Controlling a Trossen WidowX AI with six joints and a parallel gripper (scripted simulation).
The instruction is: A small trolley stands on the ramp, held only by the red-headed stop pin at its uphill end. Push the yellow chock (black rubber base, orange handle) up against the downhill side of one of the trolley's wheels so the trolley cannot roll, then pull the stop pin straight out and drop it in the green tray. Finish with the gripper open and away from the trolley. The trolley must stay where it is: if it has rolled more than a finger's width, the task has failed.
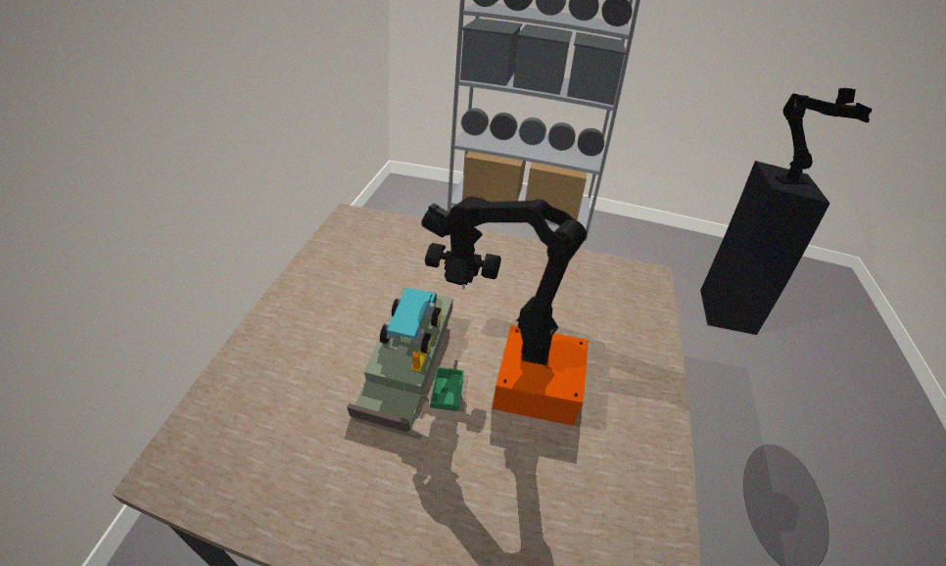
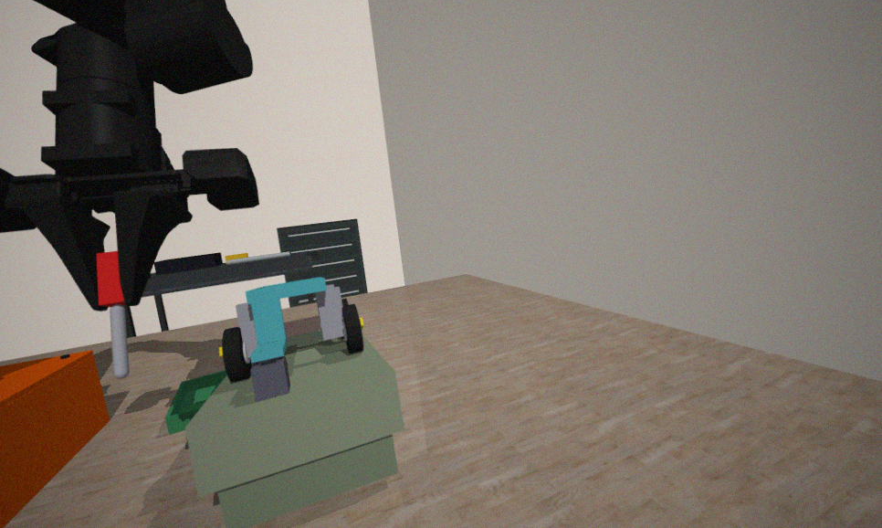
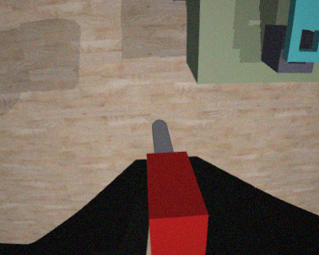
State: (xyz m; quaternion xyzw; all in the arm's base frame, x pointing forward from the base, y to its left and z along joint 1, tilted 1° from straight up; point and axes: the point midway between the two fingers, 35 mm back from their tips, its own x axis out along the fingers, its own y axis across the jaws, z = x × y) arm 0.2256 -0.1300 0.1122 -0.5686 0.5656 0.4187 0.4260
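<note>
Right now the yellow chock is 50 mm ahead of my gripper tip, 220 mm to the left of it and 90 mm below it. The rest, counted from my gripper tip: red-headed stop pin: right at my gripper tip; then ramp block: 100 mm ahead, 130 mm to the left, 130 mm below; then blue trolley: 100 mm ahead, 130 mm to the left, 70 mm below.
</note>
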